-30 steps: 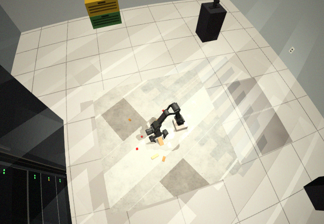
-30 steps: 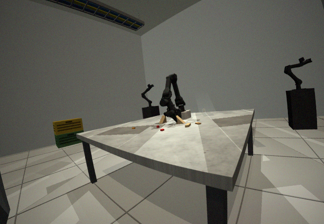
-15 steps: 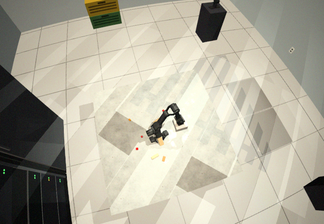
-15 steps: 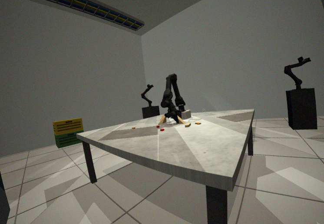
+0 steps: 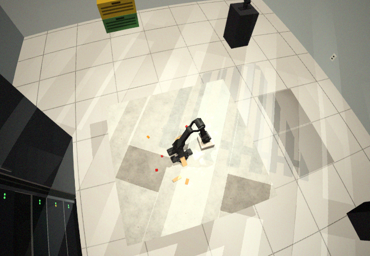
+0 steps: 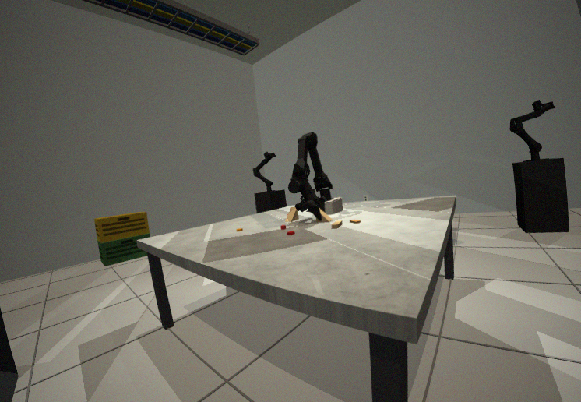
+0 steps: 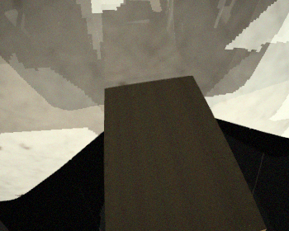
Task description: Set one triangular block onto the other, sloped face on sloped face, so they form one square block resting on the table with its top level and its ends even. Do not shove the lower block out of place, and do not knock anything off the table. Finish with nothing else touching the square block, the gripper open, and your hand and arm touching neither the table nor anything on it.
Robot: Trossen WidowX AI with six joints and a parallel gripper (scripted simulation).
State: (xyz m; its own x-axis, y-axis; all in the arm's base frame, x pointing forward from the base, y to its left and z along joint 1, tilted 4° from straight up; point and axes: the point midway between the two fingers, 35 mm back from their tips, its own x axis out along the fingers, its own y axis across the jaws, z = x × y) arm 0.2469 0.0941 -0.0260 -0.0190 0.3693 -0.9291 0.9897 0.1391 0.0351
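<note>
Now: the flat tan slab 12 cm to the left of my gripper tip and 10 cm ahead of it. Also, from my gripper tip: orange cube (32 cm to the right, 24 cm ahead); triangular block (1 cm to the right, 1 cm above).
</note>
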